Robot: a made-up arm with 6 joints.
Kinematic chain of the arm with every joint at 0, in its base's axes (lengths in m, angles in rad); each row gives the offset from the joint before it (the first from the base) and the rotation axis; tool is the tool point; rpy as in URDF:
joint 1: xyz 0 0 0.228 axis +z
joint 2: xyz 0 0 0 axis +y
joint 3: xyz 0.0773 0 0.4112 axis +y
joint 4: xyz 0.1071 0 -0.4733 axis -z
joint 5: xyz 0 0 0 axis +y
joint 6: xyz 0.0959 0 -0.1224 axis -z
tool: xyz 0 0 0 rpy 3.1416 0 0
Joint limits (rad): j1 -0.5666..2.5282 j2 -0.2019..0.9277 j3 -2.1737..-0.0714 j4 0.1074..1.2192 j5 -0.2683..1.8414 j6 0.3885..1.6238
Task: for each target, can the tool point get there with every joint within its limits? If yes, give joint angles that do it. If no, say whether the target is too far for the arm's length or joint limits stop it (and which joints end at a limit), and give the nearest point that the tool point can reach.
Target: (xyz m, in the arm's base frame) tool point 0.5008 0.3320 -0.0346
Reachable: yes | joints 0.6980 0.6251 -0.8608 0.9340 0.0943 1.4450
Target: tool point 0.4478 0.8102 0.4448
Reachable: yes | joints 1.1048 0.5929 -1.8297 0.9972 0.3853 0.7213
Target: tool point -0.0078 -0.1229 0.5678
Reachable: no: joint limits stop it (at a limit: joint 1, joint 2, joint 4, joint 5) | nearest point 0.2928 -0.1680 0.2377 | short by 0.449 m
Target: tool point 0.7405 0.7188 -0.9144
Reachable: no: too far | nearest point 0.4732 0.4594 -0.1616 | short by 0.840 m
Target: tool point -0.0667 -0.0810 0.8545
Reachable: no: joint limits stop it (at a limit: joint 1, joint 2, joint 3, joint 4, joint 5) | nearest point -0.3403 0.0747 1.0704 | short by 0.382 m
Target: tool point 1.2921 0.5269 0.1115
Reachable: no: too far | nearest point 0.9166 0.3738 0.2313 | short by 0.423 m
